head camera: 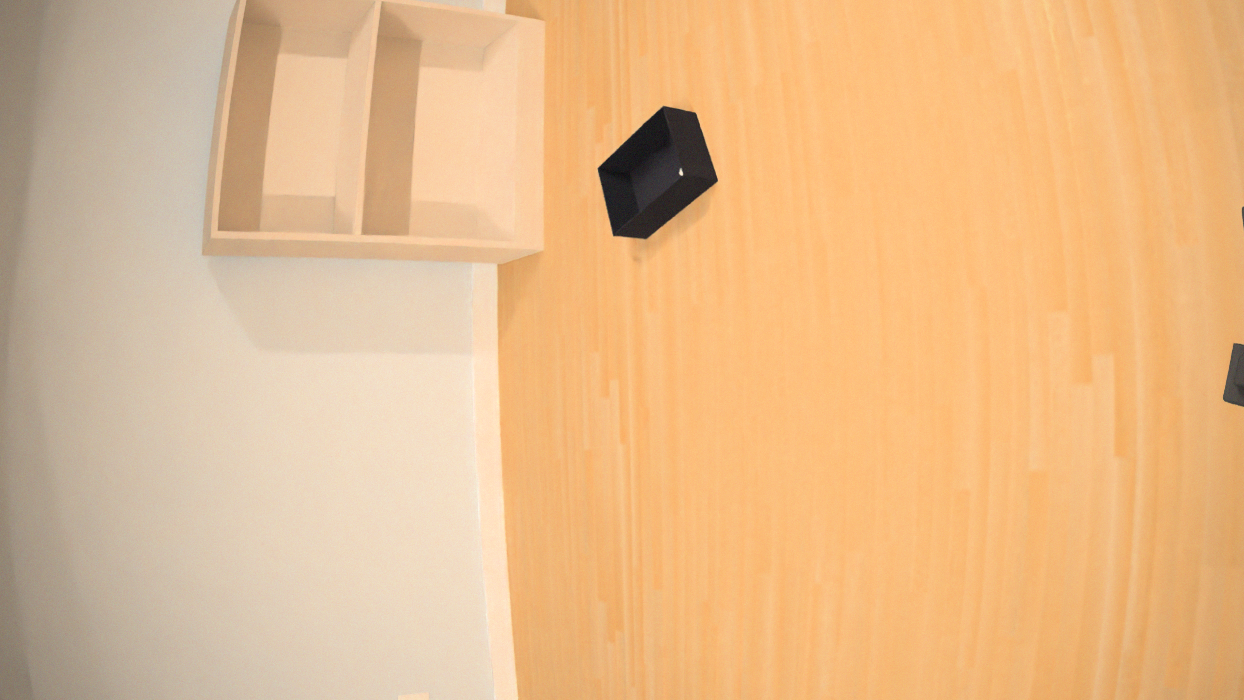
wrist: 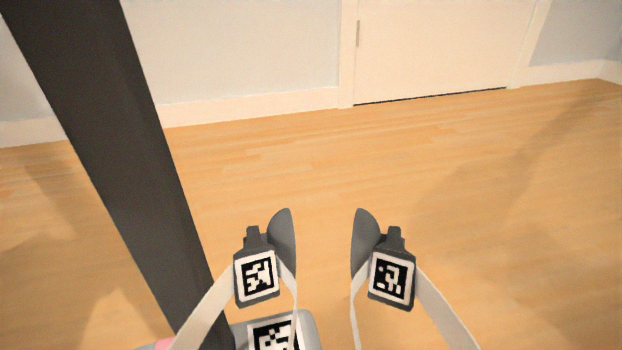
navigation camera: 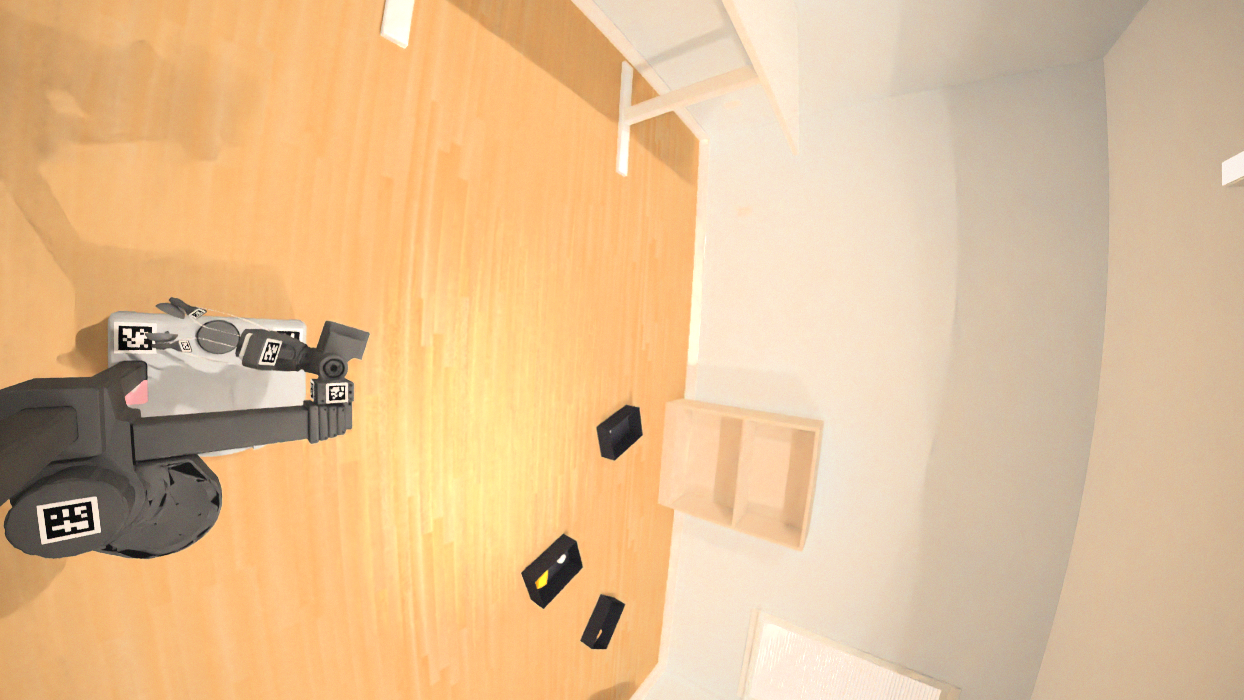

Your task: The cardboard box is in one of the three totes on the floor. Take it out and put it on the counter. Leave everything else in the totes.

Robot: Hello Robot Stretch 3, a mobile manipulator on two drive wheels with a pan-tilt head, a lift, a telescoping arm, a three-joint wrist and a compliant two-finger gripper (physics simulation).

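Places are measured from the robot's base along level axes (x ahead, y up, z right), in millimetres.
Pixels of known places: gripper, fingertip midpoint: (navigation camera: 152, 319); robot's base, link origin: (navigation camera: 219, 335).
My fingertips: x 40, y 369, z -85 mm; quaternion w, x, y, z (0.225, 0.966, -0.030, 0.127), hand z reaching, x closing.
Observation:
Ahead of a thing's pixels: the offset from my fingertips to its top centre.
Three black totes stand on the floor in the navigation view. One tote {dy -269, dx -549, dz +1770 mm} (head camera: 695, 152) (navigation camera: 603, 442) is near the shelf unit, with a small white speck on it. A second tote {dy -269, dx -1200, dz +1260 mm} (navigation camera: 532, 586) holds a yellow thing {dy -321, dx -1212, dz +1187 mm} (navigation camera: 541, 578) and a white thing {dy -342, dx -1183, dz +1340 mm} (navigation camera: 561, 558). A third tote (navigation camera: 591, 622) has a small tan thing (navigation camera: 598, 634) low inside, too small to identify. I cannot make out which thing is the cardboard box. My gripper (navigation camera: 167, 322) (wrist: 323, 232) is open and empty, held back over my base, far from the totes. I cannot identify the counter for certain.
A pale two-compartment shelf unit (head camera: 521, 130) (navigation camera: 737, 474) stands by the wall beside the first tote. A pale table-like piece (navigation camera: 691, 94) with white feet (navigation camera: 622, 130) is at the top of the navigation view. A closed door (wrist: 440, 45) shows in the wrist view.

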